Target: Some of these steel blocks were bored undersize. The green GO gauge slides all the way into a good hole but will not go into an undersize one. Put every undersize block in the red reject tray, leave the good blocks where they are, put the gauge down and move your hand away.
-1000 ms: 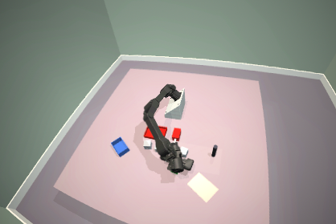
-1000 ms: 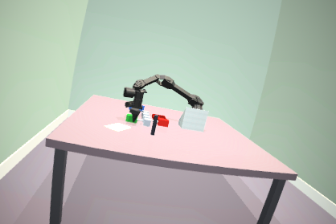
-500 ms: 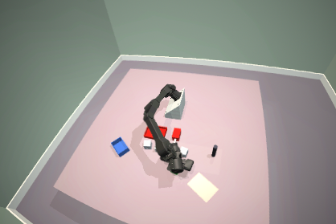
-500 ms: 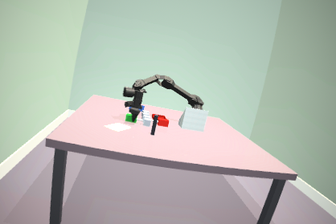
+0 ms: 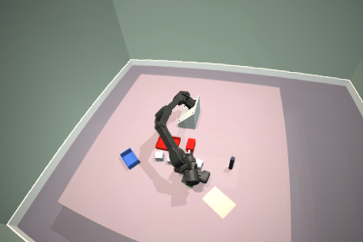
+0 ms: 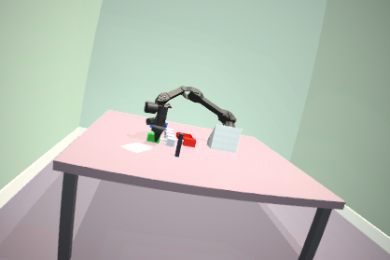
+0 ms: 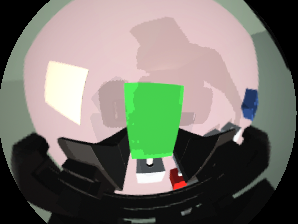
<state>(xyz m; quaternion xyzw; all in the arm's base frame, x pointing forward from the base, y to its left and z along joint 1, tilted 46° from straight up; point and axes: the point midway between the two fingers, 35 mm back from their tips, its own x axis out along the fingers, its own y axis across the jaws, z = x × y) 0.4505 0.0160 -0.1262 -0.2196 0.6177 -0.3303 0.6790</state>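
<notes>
The green GO gauge is 1 cm behind my gripper tip and 2 cm above it. From my gripper tip the other things lie so: blue tray: 2 cm behind, 41 cm to the right; then small red piece: 17 cm behind, 6 cm to the right, 1 cm above; then cream sheet: 10 cm ahead, 17 cm to the left, 1 cm below.
</notes>
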